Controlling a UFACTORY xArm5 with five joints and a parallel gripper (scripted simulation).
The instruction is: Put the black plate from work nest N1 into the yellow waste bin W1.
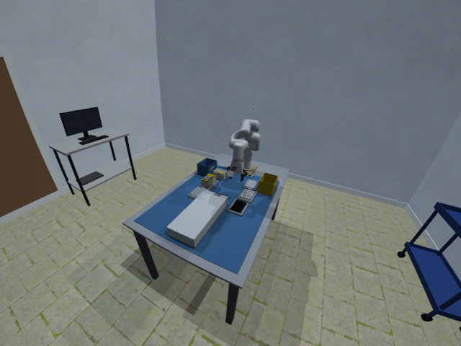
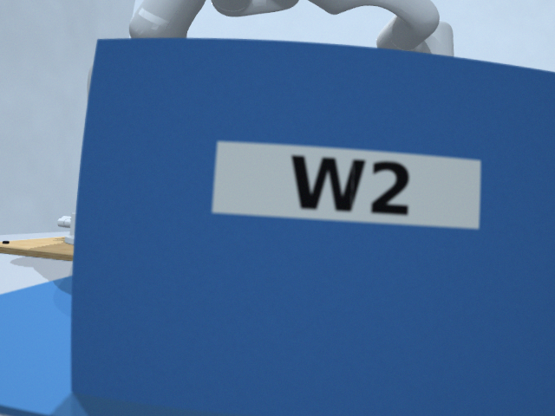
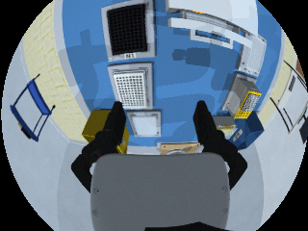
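The black plate lies 180 mm below my hand, 90 mm ahead of it and 70 mm to the left of it. From my hand the other things lie so: grey work nest (190 mm below, 90 mm ahead, 70 mm to the left); then yellow waste bin W1 (280 mm behind, 200 mm to the left, 160 mm below); then yellow-topped rack (310 mm to the right, 140 mm below, 100 mm behind).
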